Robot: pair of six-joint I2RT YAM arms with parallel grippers.
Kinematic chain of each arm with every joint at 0, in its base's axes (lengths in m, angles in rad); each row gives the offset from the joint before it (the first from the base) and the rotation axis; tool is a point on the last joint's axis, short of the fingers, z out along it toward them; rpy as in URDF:
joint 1: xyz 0 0 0.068 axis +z
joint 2: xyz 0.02 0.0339 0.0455 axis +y
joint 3: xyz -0.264 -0.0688 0 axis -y
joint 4: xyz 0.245 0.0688 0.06 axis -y
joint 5: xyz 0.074 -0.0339 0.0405 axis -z
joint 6: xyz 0.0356 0 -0.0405 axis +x
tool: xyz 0 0 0 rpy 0 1.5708 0
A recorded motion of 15 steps. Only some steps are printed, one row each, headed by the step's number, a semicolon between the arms.
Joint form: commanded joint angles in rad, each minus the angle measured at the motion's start. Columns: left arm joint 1, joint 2, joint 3, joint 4, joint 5, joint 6; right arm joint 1, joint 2, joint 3, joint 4, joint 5, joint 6.
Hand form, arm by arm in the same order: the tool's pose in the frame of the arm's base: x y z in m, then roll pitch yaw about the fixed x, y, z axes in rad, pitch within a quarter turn. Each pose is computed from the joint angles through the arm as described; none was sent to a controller.
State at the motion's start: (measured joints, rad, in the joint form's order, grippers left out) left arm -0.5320 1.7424 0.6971 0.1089 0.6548 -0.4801; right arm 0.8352 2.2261 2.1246 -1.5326 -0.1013 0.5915
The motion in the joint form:
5: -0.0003 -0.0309 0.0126 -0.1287 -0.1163 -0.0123; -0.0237 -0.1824 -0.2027 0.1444 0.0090 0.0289
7: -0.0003 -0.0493 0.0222 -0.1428 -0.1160 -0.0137; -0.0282 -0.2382 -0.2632 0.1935 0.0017 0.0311
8: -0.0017 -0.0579 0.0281 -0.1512 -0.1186 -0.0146; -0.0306 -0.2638 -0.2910 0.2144 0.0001 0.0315
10: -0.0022 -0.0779 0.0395 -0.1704 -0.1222 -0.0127; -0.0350 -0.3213 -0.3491 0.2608 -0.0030 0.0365
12: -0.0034 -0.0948 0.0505 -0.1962 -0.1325 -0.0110; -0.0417 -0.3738 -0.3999 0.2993 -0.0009 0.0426
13: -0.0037 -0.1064 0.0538 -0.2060 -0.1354 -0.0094; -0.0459 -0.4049 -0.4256 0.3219 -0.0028 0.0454
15: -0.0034 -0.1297 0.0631 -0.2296 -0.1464 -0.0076; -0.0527 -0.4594 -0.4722 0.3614 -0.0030 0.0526
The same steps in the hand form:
5: 0.2442 -0.1650 0.1116 -2.4294 0.2560 3.0422; 0.2712 0.2905 0.2691 3.0312 -0.0041 -2.9475
7: 0.2452 -0.1656 0.1182 -2.4228 0.2676 3.0448; 0.2665 0.2834 0.2747 2.9995 0.0276 -2.9539
8: 0.2457 -0.1663 0.1215 -2.4220 0.2734 3.0456; 0.2643 0.2799 0.2770 2.9873 0.0419 -2.9569
10: 0.2465 -0.1668 0.1288 -2.4198 0.2870 3.0463; 0.2590 0.2722 0.2830 2.9578 0.0764 -2.9676
12: 0.2467 -0.1670 0.1346 -2.4274 0.2937 3.0474; 0.2547 0.2640 0.2884 2.9351 0.1089 -2.9827
13: 0.2464 -0.1668 0.1381 -2.4278 0.3004 3.0474; 0.2521 0.2594 0.2926 2.9165 0.1298 -2.9914
15: 0.2463 -0.1662 0.1454 -2.4328 0.3136 3.0510; 0.2473 0.2511 0.2991 2.8865 0.1658 -3.0095

